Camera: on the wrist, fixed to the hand. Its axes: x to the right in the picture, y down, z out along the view.
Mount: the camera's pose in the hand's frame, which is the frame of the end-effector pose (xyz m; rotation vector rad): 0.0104 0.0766 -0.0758 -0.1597 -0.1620 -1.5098
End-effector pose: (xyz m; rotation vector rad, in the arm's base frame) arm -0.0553 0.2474 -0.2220 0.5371 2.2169 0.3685
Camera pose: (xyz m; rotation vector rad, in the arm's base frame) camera -0.1002 0.3125 -0.1481 -1.1389 1.8111 -0.3004
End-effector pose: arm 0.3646 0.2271 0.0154 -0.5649 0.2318 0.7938
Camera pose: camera 0.3168 0.2342 -0.0815 -0.6395 -0.4096 -0.6183
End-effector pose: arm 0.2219 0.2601 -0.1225 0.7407 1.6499 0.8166
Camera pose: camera 0.1502 0.3015 -0.0528 -0.5880 1.4489 -0.2169
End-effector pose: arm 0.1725 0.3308 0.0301 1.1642 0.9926 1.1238
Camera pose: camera 0.0900 0.3571 0.0950 0.1338 1.2160 -0.1200
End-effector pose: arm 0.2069 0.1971 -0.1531 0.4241 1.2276 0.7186
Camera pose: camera 0.1161 0.2527 -0.1333 -0.5809 0.9787 -0.5153
